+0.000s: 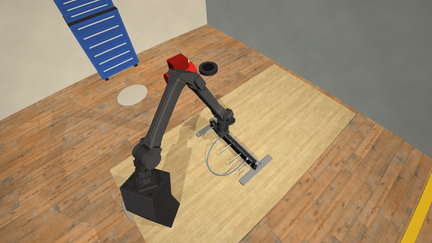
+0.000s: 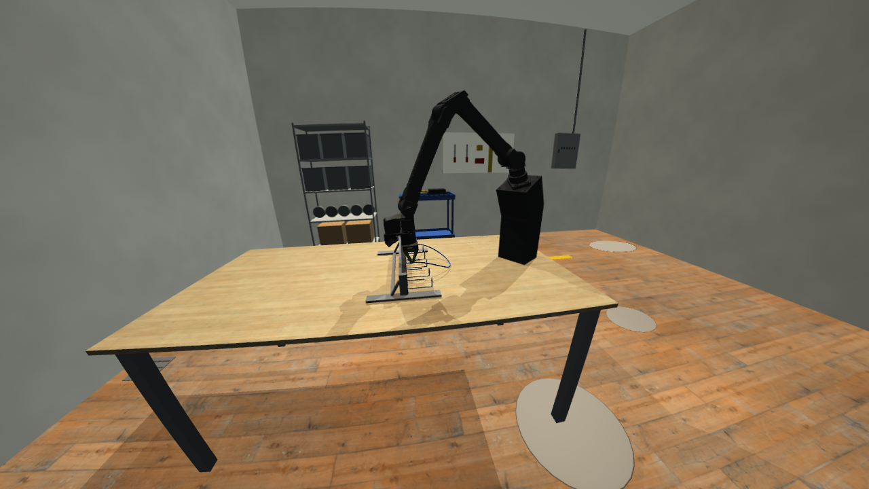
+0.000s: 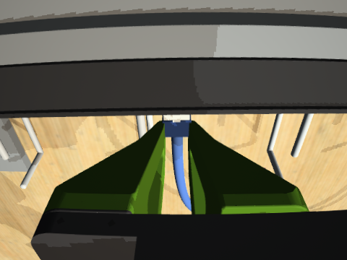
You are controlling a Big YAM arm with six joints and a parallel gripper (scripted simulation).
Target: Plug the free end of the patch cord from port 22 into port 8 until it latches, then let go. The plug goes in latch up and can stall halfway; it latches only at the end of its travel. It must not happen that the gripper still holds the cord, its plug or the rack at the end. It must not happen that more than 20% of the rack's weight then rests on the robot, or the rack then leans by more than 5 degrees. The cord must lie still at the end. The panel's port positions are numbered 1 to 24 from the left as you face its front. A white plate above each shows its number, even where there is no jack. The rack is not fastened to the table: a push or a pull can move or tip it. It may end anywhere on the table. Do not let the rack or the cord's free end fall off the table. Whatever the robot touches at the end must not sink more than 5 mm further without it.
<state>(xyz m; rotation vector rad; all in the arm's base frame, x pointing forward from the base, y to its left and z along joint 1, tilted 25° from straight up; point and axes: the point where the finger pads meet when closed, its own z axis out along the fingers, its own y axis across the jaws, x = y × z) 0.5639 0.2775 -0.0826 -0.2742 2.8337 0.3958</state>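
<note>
My gripper is now 2 cm short of the cord plug and 1 cm to the right of it.
</note>
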